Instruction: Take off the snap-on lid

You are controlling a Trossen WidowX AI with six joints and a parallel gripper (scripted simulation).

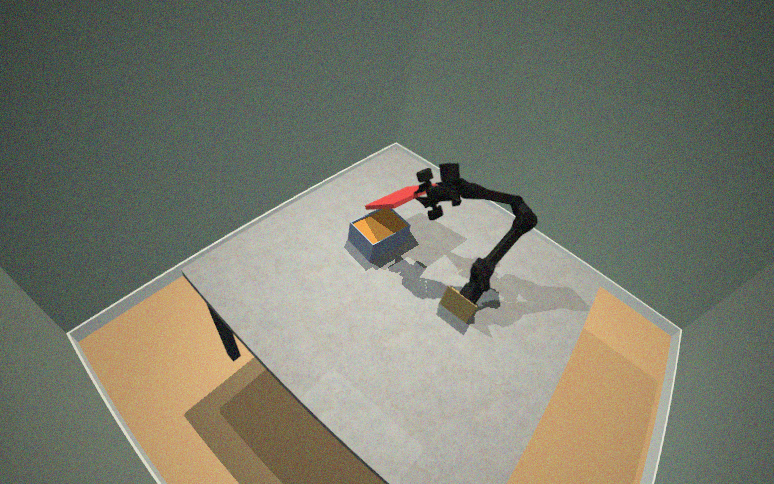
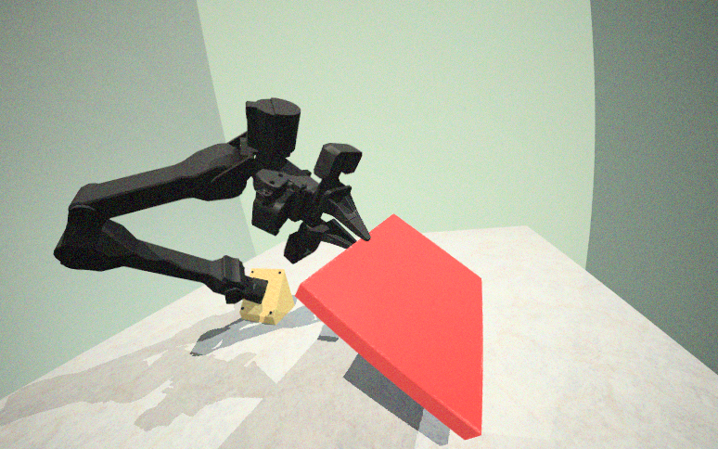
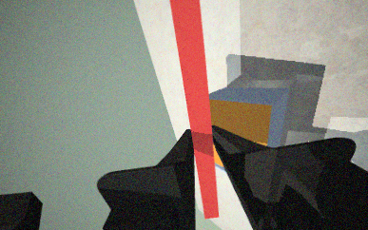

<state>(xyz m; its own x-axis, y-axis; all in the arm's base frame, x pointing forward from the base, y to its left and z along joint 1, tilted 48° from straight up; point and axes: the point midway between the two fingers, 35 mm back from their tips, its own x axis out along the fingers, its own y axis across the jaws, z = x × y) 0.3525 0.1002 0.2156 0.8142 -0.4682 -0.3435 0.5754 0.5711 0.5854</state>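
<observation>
Now: gripper tip 7 cm short of the lid and 5 cm above it. From my gripper tip the other things lie so: pale blue storage box: 18 cm below, 11 cm to the left, 5 cm ahead.
</observation>
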